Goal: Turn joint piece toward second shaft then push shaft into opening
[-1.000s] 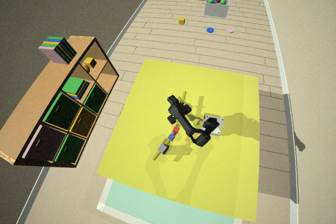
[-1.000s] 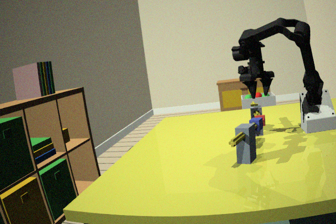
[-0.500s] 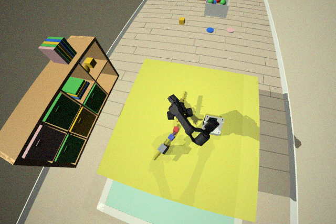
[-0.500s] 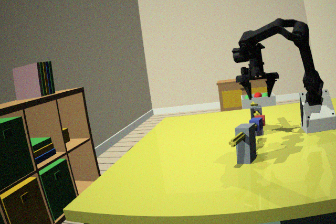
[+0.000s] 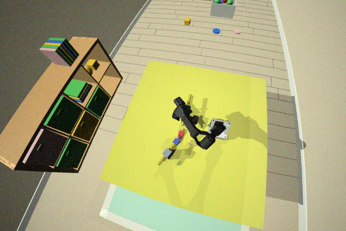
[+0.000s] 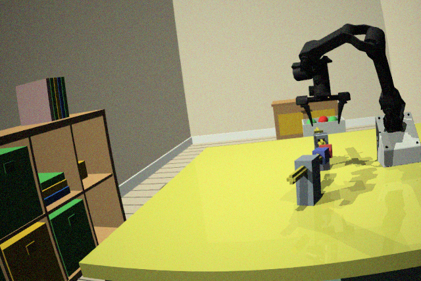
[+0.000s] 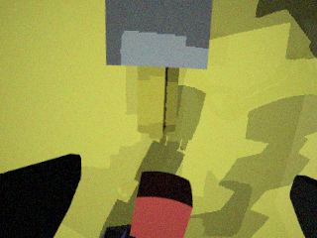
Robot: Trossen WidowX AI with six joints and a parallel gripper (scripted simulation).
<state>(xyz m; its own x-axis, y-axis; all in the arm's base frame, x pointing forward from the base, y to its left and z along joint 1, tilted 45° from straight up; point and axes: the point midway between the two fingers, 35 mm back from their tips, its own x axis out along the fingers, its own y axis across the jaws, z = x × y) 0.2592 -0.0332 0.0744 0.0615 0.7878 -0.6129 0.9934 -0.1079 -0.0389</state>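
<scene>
Now: the red joint piece 80 mm to the left of my gripper tip, 70 mm below it and 20 mm ahead of it.
</scene>
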